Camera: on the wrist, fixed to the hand. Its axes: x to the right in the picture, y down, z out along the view.
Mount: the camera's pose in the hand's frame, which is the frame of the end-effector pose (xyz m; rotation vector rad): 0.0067 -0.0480 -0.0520 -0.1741 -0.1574 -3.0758
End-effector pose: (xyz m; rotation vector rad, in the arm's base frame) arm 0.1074 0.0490 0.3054 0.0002 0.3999 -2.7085
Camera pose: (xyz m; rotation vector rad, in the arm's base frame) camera 0.0796 0.1030 0.2685 0.4132 -0.0987 0.4456
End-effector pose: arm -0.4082 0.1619 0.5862 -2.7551 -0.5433 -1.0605
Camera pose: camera -0.4541 0.1949 0.6293 -0.3324 2.2696 0.1086
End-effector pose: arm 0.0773 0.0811 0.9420 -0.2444 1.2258 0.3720
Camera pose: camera 0.0536 0.0185 0.9180 -1.6828 -0.4083 -2.0748
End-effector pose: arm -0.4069 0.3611 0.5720 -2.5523 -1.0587 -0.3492
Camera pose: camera -0.4414 0.3754 0.6324 -0.9311 2.5650 0.4370
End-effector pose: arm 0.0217 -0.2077 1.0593 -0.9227 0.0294 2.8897
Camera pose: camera 0.0515 -0.1620 1.0137 0.0556 -0.7342 -0.0220
